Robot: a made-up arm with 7 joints. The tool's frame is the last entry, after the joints. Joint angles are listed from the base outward.
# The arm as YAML. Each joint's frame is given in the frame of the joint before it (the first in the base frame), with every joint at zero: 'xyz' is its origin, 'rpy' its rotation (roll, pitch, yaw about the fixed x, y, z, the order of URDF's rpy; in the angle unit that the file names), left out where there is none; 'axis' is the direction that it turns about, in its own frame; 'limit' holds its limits. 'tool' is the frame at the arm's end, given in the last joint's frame.
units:
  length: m
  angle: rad
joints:
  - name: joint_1
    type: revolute
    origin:
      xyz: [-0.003, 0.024, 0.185]
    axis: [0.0, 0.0, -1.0]
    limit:
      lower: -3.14
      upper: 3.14
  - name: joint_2
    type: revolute
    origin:
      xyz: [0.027, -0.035, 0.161]
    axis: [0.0, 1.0, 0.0]
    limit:
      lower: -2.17
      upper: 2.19
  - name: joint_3
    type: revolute
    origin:
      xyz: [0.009, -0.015, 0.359]
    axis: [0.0, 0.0, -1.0]
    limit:
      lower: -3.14
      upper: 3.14
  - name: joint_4
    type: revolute
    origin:
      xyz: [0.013, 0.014, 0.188]
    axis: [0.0, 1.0, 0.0]
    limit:
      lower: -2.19
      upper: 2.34
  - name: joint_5
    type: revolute
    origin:
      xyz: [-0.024, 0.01, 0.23]
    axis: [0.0, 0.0, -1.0]
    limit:
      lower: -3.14
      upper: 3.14
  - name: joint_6
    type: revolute
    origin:
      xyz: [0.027, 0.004, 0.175]
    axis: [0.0, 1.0, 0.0]
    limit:
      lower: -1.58
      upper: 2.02
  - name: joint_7
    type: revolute
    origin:
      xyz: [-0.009, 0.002, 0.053]
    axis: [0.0, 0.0, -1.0]
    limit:
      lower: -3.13
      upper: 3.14
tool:
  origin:
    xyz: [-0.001, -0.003, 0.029]
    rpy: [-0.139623, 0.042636, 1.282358]
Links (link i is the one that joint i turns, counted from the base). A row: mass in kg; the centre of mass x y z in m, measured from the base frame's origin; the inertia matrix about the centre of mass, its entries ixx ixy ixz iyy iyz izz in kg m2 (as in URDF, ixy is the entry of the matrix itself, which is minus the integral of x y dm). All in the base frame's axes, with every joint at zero. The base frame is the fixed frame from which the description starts. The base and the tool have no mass.
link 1: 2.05; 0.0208 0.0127 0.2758; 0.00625 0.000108 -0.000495 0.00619 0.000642 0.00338
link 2: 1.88; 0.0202 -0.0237 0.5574; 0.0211 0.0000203 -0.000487 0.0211 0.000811 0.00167
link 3: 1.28; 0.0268 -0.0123 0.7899; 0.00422 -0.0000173 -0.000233 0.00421 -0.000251 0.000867
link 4: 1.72; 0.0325 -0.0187 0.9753; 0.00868 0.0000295 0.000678 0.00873 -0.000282 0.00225
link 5: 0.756; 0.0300 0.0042 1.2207; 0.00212 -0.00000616 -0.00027 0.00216 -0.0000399 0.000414
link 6: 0.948; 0.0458 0.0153 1.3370; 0.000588 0 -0.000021 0.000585 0.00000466 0.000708
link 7: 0.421; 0.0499 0.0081 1.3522; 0.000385 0 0 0.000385 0 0.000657
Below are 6 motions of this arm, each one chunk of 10 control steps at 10 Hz.
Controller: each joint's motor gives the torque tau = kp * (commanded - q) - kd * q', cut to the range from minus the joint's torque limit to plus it. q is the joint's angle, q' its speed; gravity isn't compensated. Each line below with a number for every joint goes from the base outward.
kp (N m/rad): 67 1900 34 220 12 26 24
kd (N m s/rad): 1.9 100 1.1 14 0.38 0.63 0.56
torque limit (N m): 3.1 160 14 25 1.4 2.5 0.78
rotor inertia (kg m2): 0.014 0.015 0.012 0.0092 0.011 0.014 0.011
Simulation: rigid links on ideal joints. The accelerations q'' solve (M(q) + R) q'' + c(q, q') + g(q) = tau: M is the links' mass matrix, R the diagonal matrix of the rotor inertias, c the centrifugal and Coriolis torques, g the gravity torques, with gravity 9.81 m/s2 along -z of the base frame. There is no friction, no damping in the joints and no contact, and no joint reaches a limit. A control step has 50 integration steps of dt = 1/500 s. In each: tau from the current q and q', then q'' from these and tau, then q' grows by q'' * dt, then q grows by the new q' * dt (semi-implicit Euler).
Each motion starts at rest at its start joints. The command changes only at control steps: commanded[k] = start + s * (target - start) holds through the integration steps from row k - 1 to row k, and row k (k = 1, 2, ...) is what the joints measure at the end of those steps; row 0 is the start. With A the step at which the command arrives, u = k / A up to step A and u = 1 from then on. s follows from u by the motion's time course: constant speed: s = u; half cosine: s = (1 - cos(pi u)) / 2; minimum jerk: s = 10 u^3 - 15 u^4 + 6 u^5; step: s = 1 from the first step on.
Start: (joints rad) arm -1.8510 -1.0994 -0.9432 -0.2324 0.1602 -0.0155 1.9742
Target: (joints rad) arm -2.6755 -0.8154 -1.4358 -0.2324 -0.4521 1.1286 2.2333
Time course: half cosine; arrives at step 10
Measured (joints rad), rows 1 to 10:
1: -1.8514 -1.1096 -0.9171 -0.2528 0.1118 -0.0022 1.9825
2: -1.8608 -1.0958 -0.9433 -0.2610 0.0505 0.0886 2.0010
3: -1.8850 -1.0627 -1.0122 -0.2537 -0.0088 0.2305 2.0295
4: -1.9242 -1.0228 -1.0851 -0.2487 -0.1000 0.3988 2.0656
5: -1.9796 -0.9789 -1.1630 -0.2455 -0.2007 0.5824 2.1055
6: -2.0535 -0.9345 -1.2402 -0.2427 -0.2971 0.7634 2.1453
7: -2.1487 -0.8942 -1.3077 -0.2406 -0.3830 0.9236 2.1810
8: -2.2677 -0.8620 -1.3586 -0.2394 -0.4506 1.0474 2.2093
9: -2.4125 -0.8411 -1.3882 -0.2388 -0.4937 1.1233 2.2273
10: -2.5826 -0.8335 -1.3938 -0.2390 -0.5092 1.1438 2.2331

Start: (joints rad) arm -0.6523 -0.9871 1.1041 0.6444 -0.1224 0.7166 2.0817
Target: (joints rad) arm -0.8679 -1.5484 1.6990 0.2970 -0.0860 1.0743 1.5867
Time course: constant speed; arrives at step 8
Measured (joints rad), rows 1 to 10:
1: -0.6762 -1.0548 1.1625 0.6124 -0.1573 0.7783 2.0112
2: -0.6943 -1.1351 1.4355 0.5675 -0.0586 0.8081 1.9516
3: -0.7219 -1.2136 1.6120 0.5303 0.0231 0.8599 1.8895
4: -0.7527 -1.2824 1.6221 0.4887 0.0322 0.9064 1.8280
5: -0.7853 -1.3487 1.6189 0.4425 -0.0586 0.9467 1.7653
6: -0.8151 -1.4187 1.6904 0.3991 -0.0396 0.9898 1.7041
7: -0.8426 -1.4920 1.7944 0.3599 -0.0004 1.0346 1.6427
8: -0.8696 -1.5632 1.8597 0.3202 0.0096 1.0795 1.5809
9: -0.8842 -1.5739 1.8627 0.3174 0.1783 1.0798 1.5877
10: -0.8939 -1.5696 1.8070 0.3111 0.2024 1.0786 1.5876

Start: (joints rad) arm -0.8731 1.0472 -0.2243 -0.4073 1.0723 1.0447 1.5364
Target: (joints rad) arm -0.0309 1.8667 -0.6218 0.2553 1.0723 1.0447 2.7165
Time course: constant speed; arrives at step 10
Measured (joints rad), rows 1 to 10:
1: -0.8586 1.1296 -0.2572 -0.3461 1.0890 1.0595 1.6679
2: -0.8280 1.2252 -0.3378 -0.2395 1.0051 1.0733 1.7821
3: -0.7914 1.3085 -0.3627 -0.1662 1.0242 1.0686 1.9013
4: -0.7475 1.3891 -0.3927 -0.1030 1.0330 1.0645 2.0197
5: -0.6942 1.4716 -0.4234 -0.0356 1.0297 1.0630 2.1380
6: -0.6319 1.5540 -0.4512 0.0316 1.0305 1.0607 2.2565
7: -0.5595 1.6358 -0.4781 0.0969 1.0329 1.0577 2.3749
8: -0.4752 1.7173 -0.5050 0.1609 1.0356 1.0545 2.4933
9: -0.3764 1.7985 -0.5324 0.2239 1.0390 1.0511 2.6116
10: -0.2596 1.8794 -0.5612 0.2858 1.0433 1.0475 2.7299

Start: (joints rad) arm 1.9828 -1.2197 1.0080 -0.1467 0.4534 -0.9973 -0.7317
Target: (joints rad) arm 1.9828 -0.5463 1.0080 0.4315 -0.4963 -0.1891 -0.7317
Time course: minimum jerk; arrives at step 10
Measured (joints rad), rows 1 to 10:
1: 1.9790 -1.2312 0.9487 -0.1621 0.4334 -0.9969 -0.7314
2: 1.9831 -1.2071 0.9387 -0.1510 0.3650 -0.9537 -0.7322
3: 2.0000 -1.1369 0.9761 -0.0917 0.2664 -0.8610 -0.7331
4: 2.0228 -1.0328 0.9964 -0.0017 0.1174 -0.7295 -0.7340
5: 2.0426 -0.9086 0.9948 0.1065 -0.0527 -0.5751 -0.7338
6: 2.0479 -0.7829 0.9807 0.2167 -0.2164 -0.4234 -0.7322
7: 2.0167 -0.6761 0.9822 0.3120 -0.3535 -0.3024 -0.7308
8: 1.9433 -0.6011 1.0129 0.3883 -0.4398 -0.2213 -0.7304
9: 1.8500 -0.5631 1.0379 0.4310 -0.4749 -0.1890 -0.7306
10: 1.7594 -0.5544 1.0513 0.4424 -0.4830 -0.1901 -0.7314

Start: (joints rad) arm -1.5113 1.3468 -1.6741 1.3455 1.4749 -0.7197 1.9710
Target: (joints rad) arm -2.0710 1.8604 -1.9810 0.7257 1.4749 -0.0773 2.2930
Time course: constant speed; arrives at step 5
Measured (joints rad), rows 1 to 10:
1: -1.5459 1.4442 -1.7188 1.2437 1.4705 -0.5839 2.0417
2: -1.5923 1.5520 -1.6050 1.1128 1.4843 -0.4358 2.1037
3: -1.6494 1.6621 -1.4931 0.9871 1.5043 -0.2864 2.1664
4: -1.7189 1.7684 -1.5401 0.8637 1.5114 -0.1535 2.2304
5: -1.8109 1.8675 -1.7654 0.7345 1.5044 -0.0436 2.2954
6: -1.8805 1.8800 -1.7839 0.7081 1.5082 -0.0548 2.2907
7: -1.9556 1.8801 -1.8088 0.7051 1.5034 -0.0568 2.2911
8: -2.0402 1.8789 -1.8315 0.7055 1.5000 -0.0600 2.2913
9: -2.1224 1.8786 -1.8219 0.7105 1.4965 -0.0581 2.2913
10: -2.1944 1.8796 -1.7997 0.7122 1.4993 -0.0550 2.2911

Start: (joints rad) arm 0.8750 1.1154 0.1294 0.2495 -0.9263 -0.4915 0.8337
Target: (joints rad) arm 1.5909 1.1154 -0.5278 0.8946 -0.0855 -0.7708 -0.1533
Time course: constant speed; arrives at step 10
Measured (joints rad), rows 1 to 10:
1: 0.8834 1.1302 0.0716 0.3279 -0.8187 -0.5081 0.7243
2: 0.9045 1.1386 0.0176 0.4156 -0.7170 -0.5255 0.6275
3: 0.9402 1.1372 -0.0516 0.4779 -0.6424 -0.5586 0.5283
4: 0.9881 1.1359 -0.1142 0.5388 -0.5599 -0.5870 0.4296
5: 1.0481 1.1361 -0.1708 0.6036 -0.4744 -0.6131 0.3311
6: 1.1210 1.1362 -0.2268 0.6683 -0.3901 -0.6402 0.2326
7: 1.2069 1.1361 -0.2826 0.7320 -0.3064 -0.6677 0.1339
8: 1.3060 1.1359 -0.3369 0.7954 -0.2225 -0.6952 0.0353
9: 1.4187 1.1358 -0.3898 0.8585 -0.1387 -0.7228 -0.0633
10: 1.5451 1.1356 -0.4412 0.9212 -0.0551 -0.7506 -0.1619

